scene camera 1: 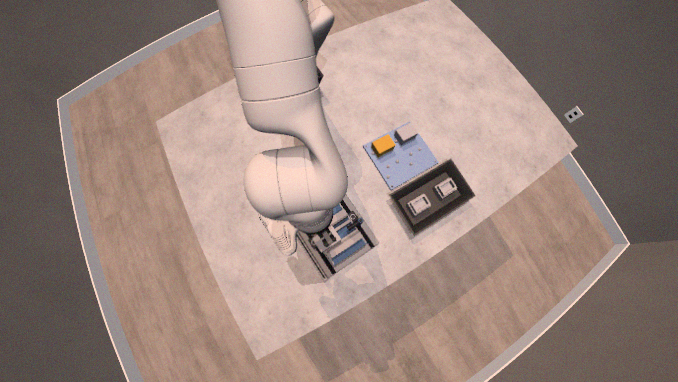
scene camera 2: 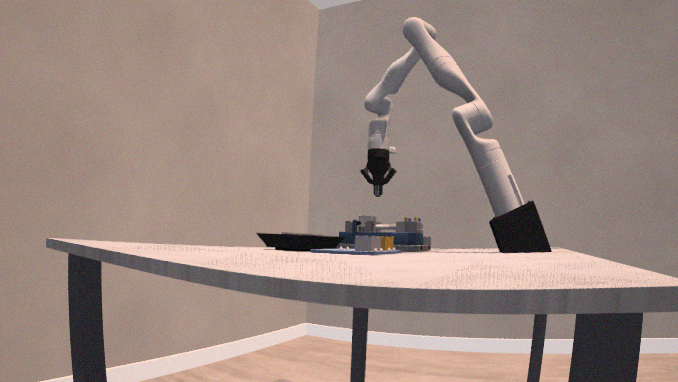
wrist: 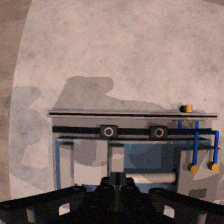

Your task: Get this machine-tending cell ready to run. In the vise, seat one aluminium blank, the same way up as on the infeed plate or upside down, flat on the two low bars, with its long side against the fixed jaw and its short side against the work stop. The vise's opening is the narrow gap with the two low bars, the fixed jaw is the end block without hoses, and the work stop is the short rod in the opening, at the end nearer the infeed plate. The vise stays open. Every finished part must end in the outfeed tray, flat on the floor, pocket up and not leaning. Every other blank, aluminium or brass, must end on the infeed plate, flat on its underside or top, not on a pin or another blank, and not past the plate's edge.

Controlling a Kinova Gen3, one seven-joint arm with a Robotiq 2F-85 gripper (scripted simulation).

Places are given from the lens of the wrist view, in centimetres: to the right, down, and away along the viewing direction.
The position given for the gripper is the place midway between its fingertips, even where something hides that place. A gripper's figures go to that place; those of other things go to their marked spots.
gripper [wrist: 117,181]: 0, 6, 16
aluminium blank [wrist: 91,154]: -3, 6, 23
